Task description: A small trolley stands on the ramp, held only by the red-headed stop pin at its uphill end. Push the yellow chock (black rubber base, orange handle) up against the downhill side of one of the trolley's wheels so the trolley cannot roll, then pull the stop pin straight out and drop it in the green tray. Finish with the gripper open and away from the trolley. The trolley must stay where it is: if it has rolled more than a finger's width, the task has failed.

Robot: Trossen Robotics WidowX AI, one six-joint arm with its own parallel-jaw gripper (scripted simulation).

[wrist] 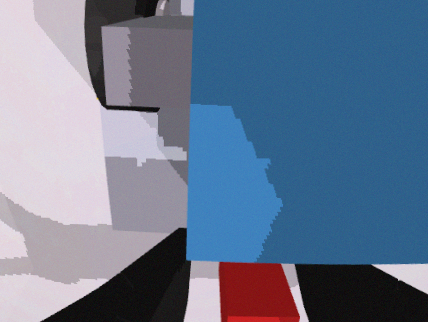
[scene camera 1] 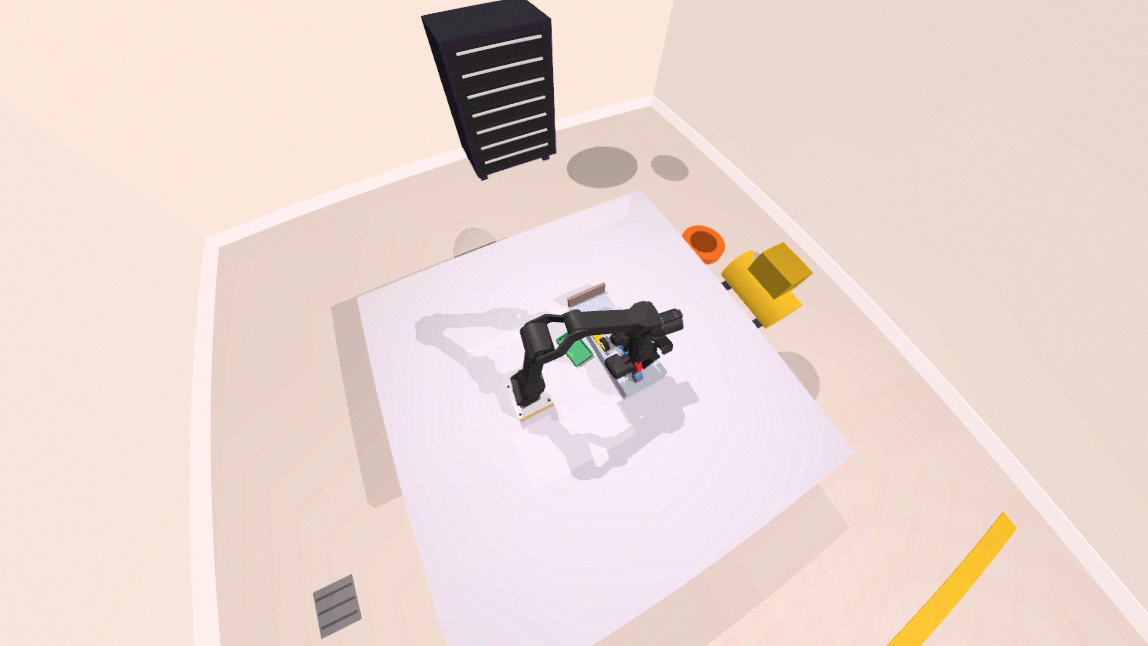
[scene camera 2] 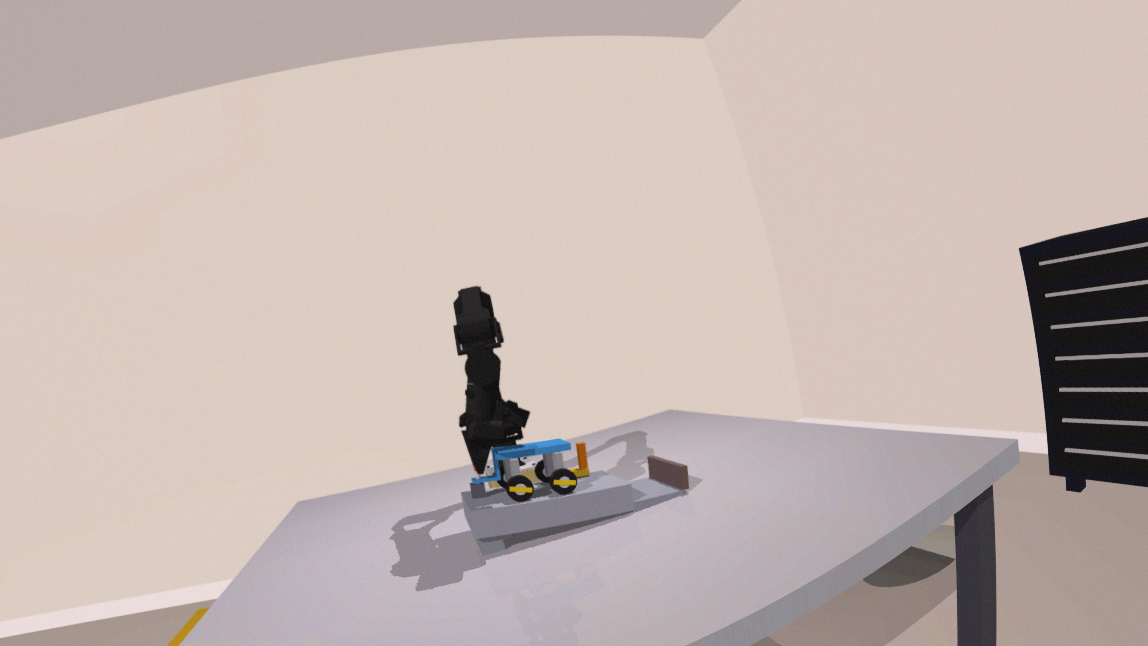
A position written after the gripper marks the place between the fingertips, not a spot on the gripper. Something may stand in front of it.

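Gripper [scene camera 2: 478, 472], [wrist: 244, 244] and [scene camera 1: 637, 370]. Grey ramp [scene camera 1: 654, 372] and [wrist: 147, 153]. Blue trolley [wrist: 301, 126].
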